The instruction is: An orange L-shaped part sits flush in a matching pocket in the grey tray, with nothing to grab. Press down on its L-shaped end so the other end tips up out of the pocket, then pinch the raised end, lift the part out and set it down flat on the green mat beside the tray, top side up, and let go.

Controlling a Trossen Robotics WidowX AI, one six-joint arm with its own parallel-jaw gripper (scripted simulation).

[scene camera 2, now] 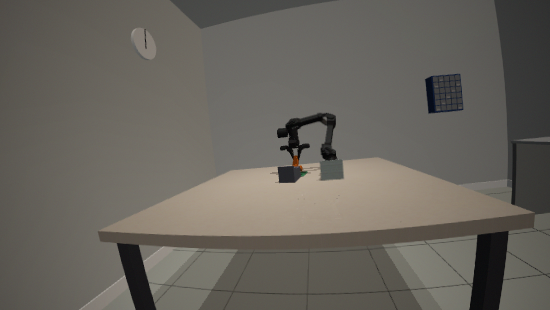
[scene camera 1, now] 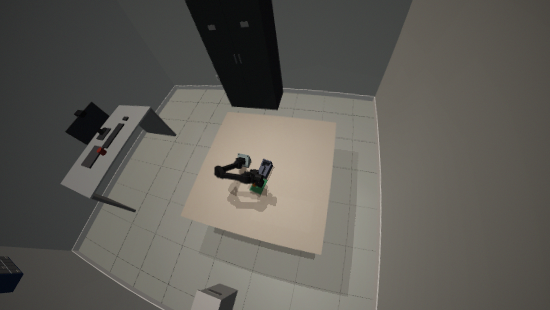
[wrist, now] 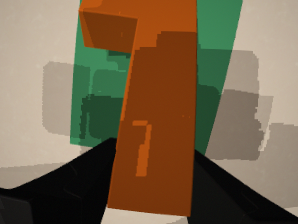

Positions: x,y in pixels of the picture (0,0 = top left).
Labels:
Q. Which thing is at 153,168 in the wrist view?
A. An orange L-shaped part.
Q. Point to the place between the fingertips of the gripper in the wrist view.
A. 151,152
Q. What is the gripper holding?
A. An orange L-shaped part.

